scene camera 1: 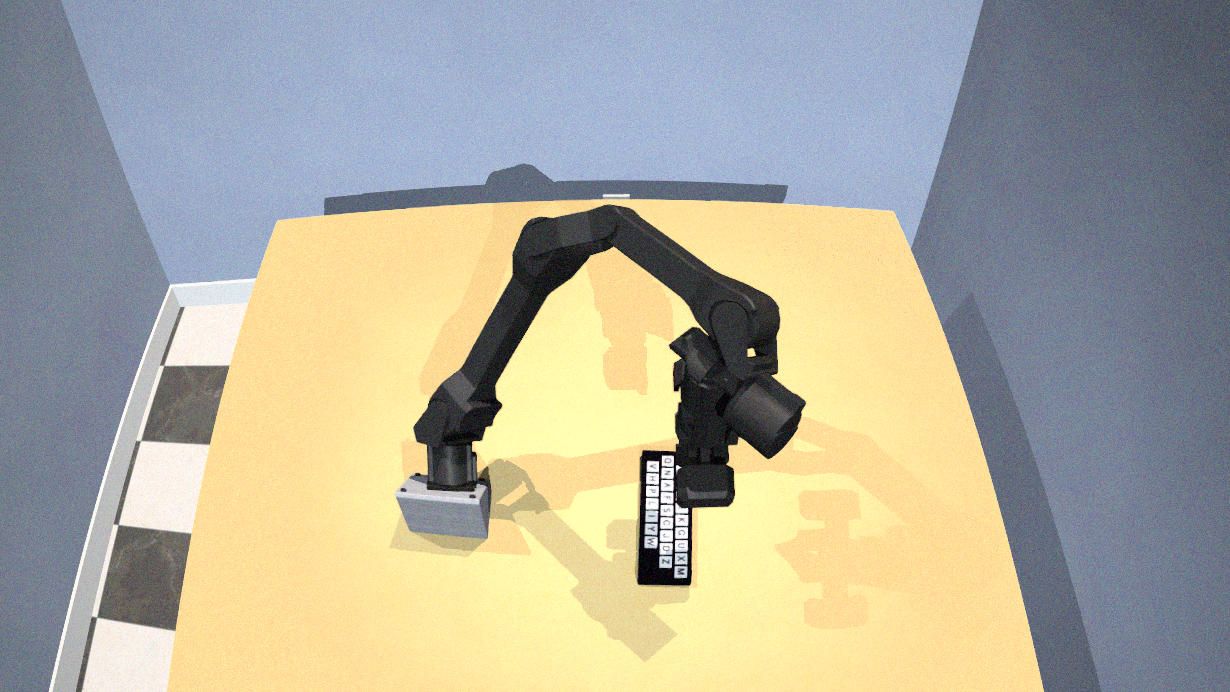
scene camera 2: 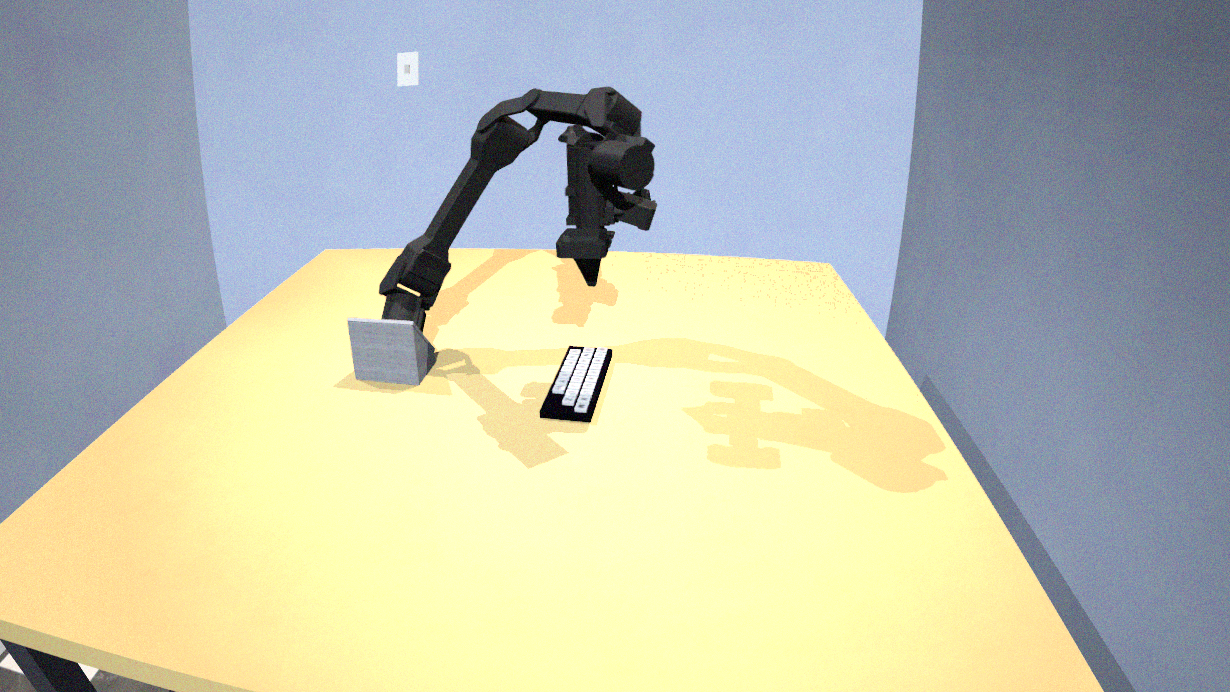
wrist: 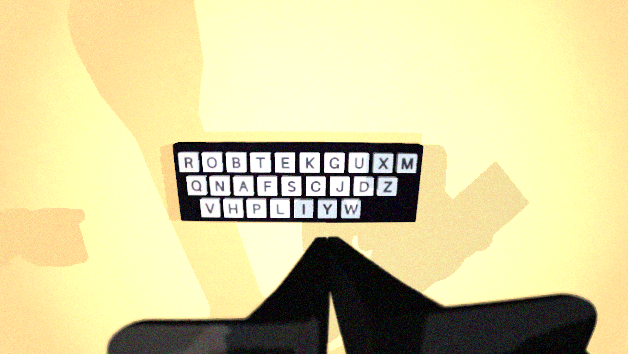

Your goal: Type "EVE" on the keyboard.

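Where they show: gripper, fingertip midpoint: (scene camera 1: pixel 696 468) (scene camera 2: pixel 592 285) (wrist: pixel 326 247); arm's base, origin of the base link: (scene camera 1: pixel 450 485) (scene camera 2: pixel 398 335).
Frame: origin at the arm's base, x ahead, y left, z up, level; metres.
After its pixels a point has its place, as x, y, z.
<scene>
A black keyboard (scene camera 1: pixel 646 568) @(0.252, -0.122, -0.047) (scene camera 2: pixel 563 413) @(0.272, -0.146, -0.048) (wrist: pixel 390 213) @(0.251, -0.118, -0.047) with white letter keys in three rows lies flat on the table. In the wrist view the E key (wrist: pixel 285 163) @(0.311, -0.033, -0.042) is in the top row between T and K, and the V key (wrist: pixel 210 208) @(0.281, 0.039, -0.042) is leftmost in the bottom row. My gripper (scene camera 2: pixel 591 284) @(0.308, -0.060, 0.106) (wrist: pixel 326 247) @(0.308, -0.060, 0.106) is shut with nothing between its fingertips. It points down and hangs well above the table. In the wrist view its tips show just below the bottom row, under the Y key (wrist: pixel 327 208) @(0.266, -0.063, -0.042). In scene camera 1 my gripper's body hides part of the keyboard and the fingertips.
The arm's grey base block (scene camera 1: pixel 444 512) @(-0.008, -0.049, 0.011) (scene camera 2: pixel 385 351) @(-0.009, -0.050, -0.005) stands on the table (scene camera 1: pixel 301 602) @(-0.243, -0.165, -0.060) (scene camera 2: pixel 344 559) @(0.045, -0.458, -0.060), left of the keyboard in both scene views. Arm shadows fall across the table top. Blue-grey walls stand behind and to the sides.
</scene>
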